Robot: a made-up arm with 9 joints. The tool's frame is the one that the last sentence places.
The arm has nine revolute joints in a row. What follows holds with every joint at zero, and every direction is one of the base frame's.
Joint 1 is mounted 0.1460 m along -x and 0.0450 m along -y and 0.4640 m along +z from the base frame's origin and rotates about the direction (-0.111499, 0.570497, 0.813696).
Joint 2 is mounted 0.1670 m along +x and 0.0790 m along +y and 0.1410 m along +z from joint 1 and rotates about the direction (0.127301, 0.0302, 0.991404).
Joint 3 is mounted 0.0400 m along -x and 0.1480 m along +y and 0.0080 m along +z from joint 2 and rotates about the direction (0.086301, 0.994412, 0.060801).
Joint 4 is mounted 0.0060 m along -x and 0.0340 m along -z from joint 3 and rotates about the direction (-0.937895, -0.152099, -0.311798).
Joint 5 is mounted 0.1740 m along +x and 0.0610 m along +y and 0.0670 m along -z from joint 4 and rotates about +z.
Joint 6 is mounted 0.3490 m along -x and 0.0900 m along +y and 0.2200 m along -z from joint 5 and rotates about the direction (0.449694, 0.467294, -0.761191).
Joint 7 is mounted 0.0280 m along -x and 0.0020 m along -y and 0.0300 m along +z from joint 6 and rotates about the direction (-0.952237, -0.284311, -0.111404).
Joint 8 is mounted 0.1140 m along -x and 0.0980 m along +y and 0.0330 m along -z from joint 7 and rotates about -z.
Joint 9 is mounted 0.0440 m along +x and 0.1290 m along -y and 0.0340 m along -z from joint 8 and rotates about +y.
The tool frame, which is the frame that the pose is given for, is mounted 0.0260 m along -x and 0.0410 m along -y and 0.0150 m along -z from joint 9; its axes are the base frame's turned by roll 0.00, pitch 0.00 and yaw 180.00 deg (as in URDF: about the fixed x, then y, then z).
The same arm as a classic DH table. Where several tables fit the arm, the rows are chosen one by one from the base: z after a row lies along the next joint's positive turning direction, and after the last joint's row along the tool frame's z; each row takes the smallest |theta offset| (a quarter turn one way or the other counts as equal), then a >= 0, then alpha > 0; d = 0 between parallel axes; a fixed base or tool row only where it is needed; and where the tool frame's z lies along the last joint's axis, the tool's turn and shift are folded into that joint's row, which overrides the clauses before.
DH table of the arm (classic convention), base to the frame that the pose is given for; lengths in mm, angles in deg. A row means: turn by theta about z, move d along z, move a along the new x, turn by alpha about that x. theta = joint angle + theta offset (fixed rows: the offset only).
base (fixed): theta_offset 11.06  d 486.6  a -151.9  alpha -35.54
joint 1: theta_offset 12.87  d -2.1  a 164.5  alpha 35.93
joint 2: theta_offset -25.9  d 135.3  a -52.1  alpha -84.19
joint 3: theta_offset 64.95  d 146.5  a 30.4  alpha -104.55
joint 4: theta_offset 88.91  d -174.4  a -32.4  alpha -108.17
joint 5: theta_offset 36.89  d -554.5  a -313.9  alpha -139.57
joint 6: theta_offset 33.79  d -305.5  a -17.6  alpha -118.44
joint 7: theta_offset 21.28  d 90.2  a -126.5  alpha 83.6
joint 8: theta_offset -73.38  d 57.9  a 44  alpha 90
joint 9: theta_offset 0  d -170  a -26  alpha 90
tool (fixed): theta_offset 180  d -15  a 0  alpha 0

